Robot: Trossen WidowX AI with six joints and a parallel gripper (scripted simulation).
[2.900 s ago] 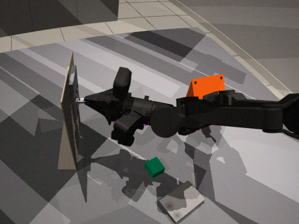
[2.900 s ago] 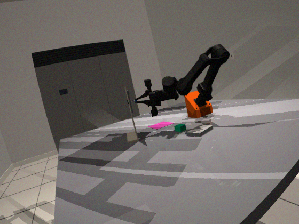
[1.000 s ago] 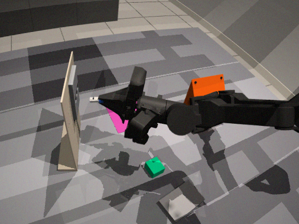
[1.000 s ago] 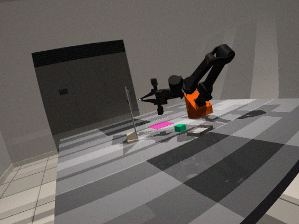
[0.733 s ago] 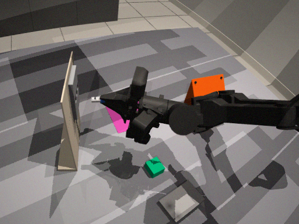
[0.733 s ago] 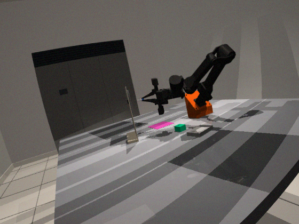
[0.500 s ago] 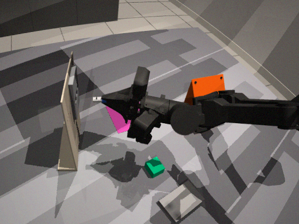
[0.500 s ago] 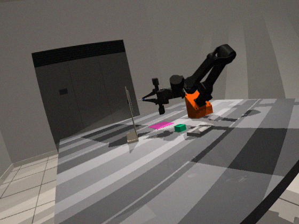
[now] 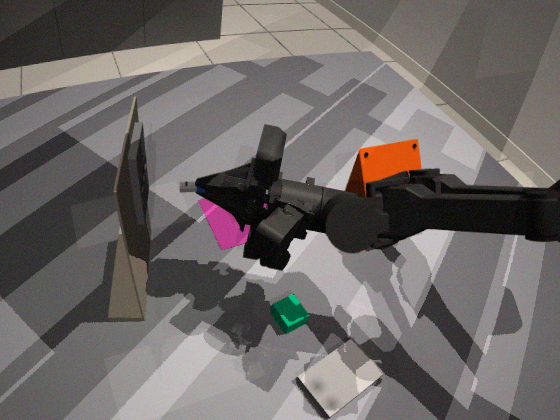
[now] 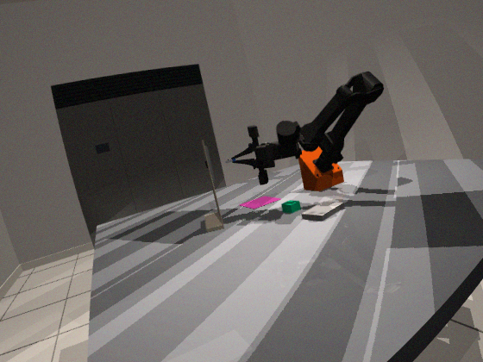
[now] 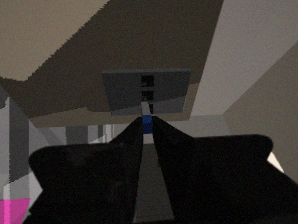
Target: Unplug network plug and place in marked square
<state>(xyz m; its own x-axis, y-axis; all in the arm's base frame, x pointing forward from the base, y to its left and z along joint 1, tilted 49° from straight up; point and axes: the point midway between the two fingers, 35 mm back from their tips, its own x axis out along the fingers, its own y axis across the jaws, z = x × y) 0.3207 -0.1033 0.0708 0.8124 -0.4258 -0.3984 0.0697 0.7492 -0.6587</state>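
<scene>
My gripper tip is now 180 mm above the magenta marked square, 110 mm past it and 80 mm to the left of it. From my gripper tip the other things lie so: green cube: 170 mm below, 140 mm to the left, 90 mm behind; network plug: 10 mm ahead; socket panel: 80 mm ahead, 60 mm below, 30 mm to the right.
</scene>
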